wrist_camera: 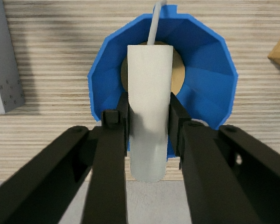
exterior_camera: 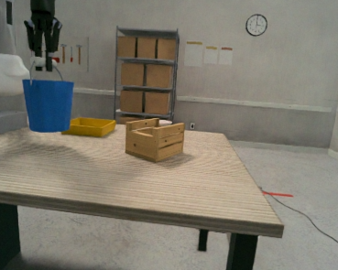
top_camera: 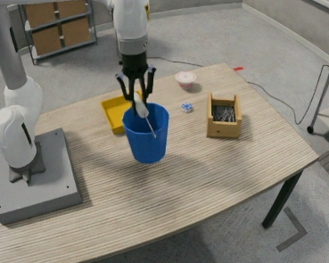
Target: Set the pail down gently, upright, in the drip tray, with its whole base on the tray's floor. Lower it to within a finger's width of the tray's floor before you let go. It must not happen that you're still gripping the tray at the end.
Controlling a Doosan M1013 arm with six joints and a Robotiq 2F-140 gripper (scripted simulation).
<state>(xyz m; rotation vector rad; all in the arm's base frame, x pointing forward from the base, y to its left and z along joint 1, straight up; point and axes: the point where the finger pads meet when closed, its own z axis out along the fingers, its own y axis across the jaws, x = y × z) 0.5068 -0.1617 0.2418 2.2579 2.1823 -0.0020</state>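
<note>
My gripper is now 9 cm above the blue pail and 1 cm short of it. The rest, counted from my hand: blue-and-white disc: 31 cm below, 31 cm ahead, 23 cm to the left; then yellow drip tray: 33 cm to the left, 30 cm below, 3 cm ahead; then white handle grip: 3 cm below, 1 cm ahead.
</note>
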